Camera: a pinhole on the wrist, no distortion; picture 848 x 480 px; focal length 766.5 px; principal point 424.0 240.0 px. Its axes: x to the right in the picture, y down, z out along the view. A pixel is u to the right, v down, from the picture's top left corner.
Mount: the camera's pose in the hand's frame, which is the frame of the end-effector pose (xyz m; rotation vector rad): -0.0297 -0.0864 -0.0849 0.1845 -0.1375 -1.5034
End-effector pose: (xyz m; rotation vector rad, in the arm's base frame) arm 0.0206 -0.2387 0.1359 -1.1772 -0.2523 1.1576
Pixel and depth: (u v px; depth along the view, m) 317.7 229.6 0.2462
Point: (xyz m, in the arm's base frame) -0.0896 -0.2116 0.2860
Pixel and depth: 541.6 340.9 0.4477
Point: -0.1597 -0.0608 0.4517
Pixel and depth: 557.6 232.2 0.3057
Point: -0.0799 -0.1771 0.3855
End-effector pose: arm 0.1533 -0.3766 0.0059 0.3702 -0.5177 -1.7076
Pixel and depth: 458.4 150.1 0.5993
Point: -0.1690 -0.0755 0.3363
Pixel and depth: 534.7 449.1 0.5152
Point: -0.2200 -0.2977 0.2939
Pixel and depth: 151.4 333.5 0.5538
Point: 0.0056 -0.2384 0.4553
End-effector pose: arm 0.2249 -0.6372 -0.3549 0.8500 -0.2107 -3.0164
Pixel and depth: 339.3 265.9 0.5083
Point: 0.1124 -0.5317 0.0538
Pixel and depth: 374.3 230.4 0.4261
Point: 0.1608 -0.5161 -0.0203
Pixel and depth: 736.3 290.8 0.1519
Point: 0.2370 -0.4755 -0.2959
